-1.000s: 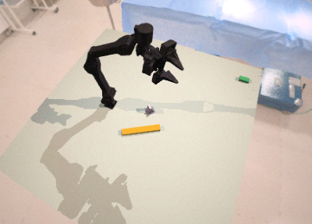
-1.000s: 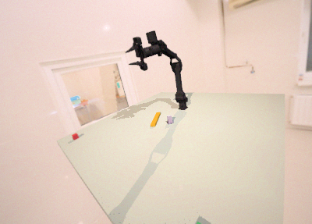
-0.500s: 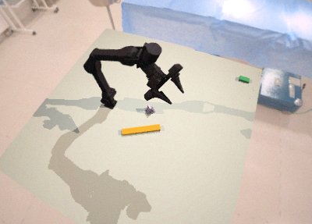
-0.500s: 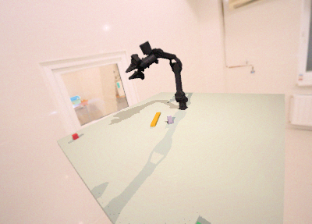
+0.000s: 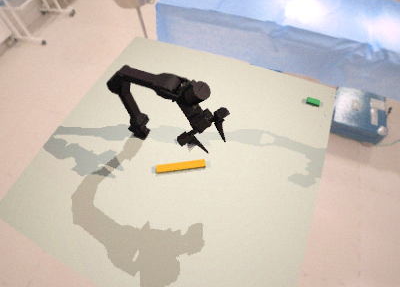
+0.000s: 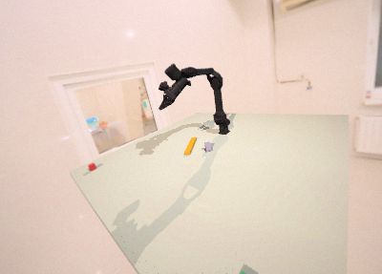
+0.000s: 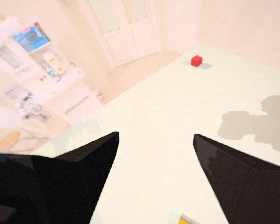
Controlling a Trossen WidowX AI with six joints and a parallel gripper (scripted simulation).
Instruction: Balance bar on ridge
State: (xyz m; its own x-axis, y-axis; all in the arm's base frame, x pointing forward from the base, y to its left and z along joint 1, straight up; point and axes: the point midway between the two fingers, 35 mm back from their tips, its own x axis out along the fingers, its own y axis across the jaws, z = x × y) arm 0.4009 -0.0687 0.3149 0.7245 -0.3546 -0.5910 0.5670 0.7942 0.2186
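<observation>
My gripper tip is now 29 cm above the bar, 17 cm past it and 1 cm to the left of it. From my gripper tip the other things lie so: small red block 42 cm to the right, 31 cm ahead, 28 cm below; then small green block 58 cm to the left, 31 cm ahead, 29 cm below.
</observation>
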